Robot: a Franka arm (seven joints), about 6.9 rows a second.
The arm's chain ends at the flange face. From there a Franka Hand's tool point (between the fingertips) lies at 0.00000 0.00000 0.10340 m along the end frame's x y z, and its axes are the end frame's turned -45 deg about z.
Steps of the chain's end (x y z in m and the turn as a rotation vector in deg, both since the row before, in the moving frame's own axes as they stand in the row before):
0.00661 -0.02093 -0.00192 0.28 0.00 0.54
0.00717 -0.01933 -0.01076 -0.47 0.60 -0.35
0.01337 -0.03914 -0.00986 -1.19 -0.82 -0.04
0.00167 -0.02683 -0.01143 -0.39 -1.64 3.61
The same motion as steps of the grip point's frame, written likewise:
0.01983 -0.01048 -0.00192 0.20 0.20 0.54
0.01891 -0.00723 -0.01077 -0.76 0.09 -0.35
0.03457 -0.01775 -0.00989 -0.26 -1.42 -0.04
0.01761 -0.01947 -0.01147 0.88 -1.44 3.61

